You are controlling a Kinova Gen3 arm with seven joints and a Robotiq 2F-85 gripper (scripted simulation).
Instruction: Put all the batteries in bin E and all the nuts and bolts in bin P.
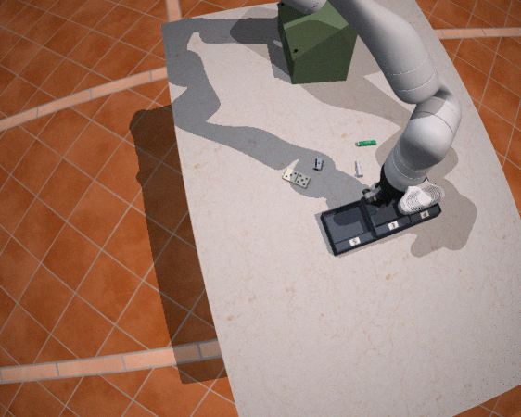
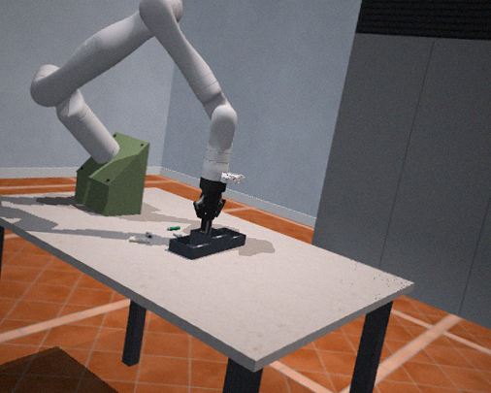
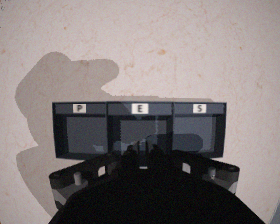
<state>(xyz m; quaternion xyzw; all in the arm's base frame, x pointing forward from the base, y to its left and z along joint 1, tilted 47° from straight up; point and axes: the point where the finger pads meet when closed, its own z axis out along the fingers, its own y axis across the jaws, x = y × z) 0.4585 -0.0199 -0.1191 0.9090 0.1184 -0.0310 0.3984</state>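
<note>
My hand is 2 cm short of the bin tray, 1 cm to the right of it and 4 cm above it. Also, from my hand: green battery 15 cm behind, 6 cm below; bolt 9 cm behind, 3 cm to the right, 5 cm below; orange battery 10 cm behind, 7 cm to the left, 5 cm below.
</note>
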